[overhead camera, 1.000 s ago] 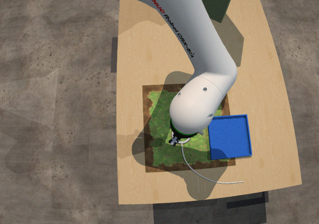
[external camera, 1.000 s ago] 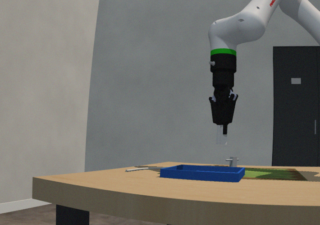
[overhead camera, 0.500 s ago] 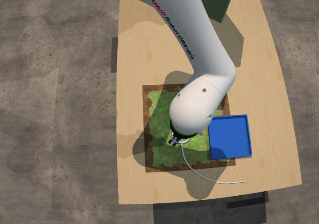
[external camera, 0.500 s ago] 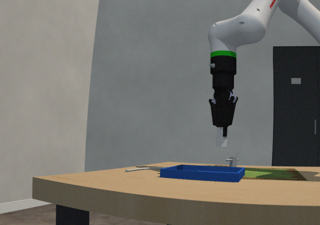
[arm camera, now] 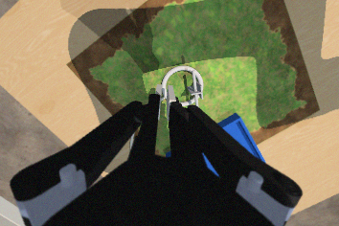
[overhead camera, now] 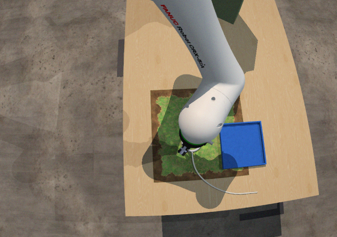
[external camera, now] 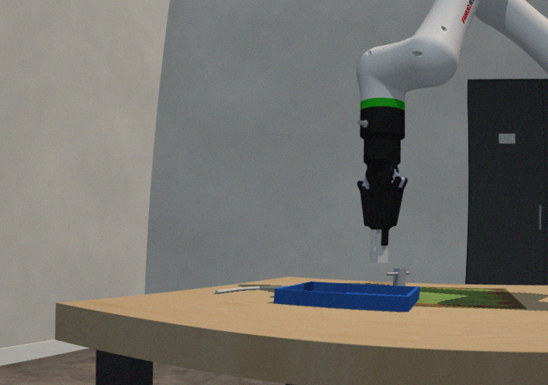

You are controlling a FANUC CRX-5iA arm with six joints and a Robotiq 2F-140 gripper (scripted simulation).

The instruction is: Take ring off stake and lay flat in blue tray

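Now: the ring 20 mm behind my hand, 30 mm to the left of it and 80 mm below it. The rest, counted from my hand: grey stake (30 mm behind, 50 mm to the left, 60 mm below); then green mat (40 mm behind, 80 mm to the left, 100 mm below); then blue tray (100 mm ahead, 220 mm to the left, 80 mm below).
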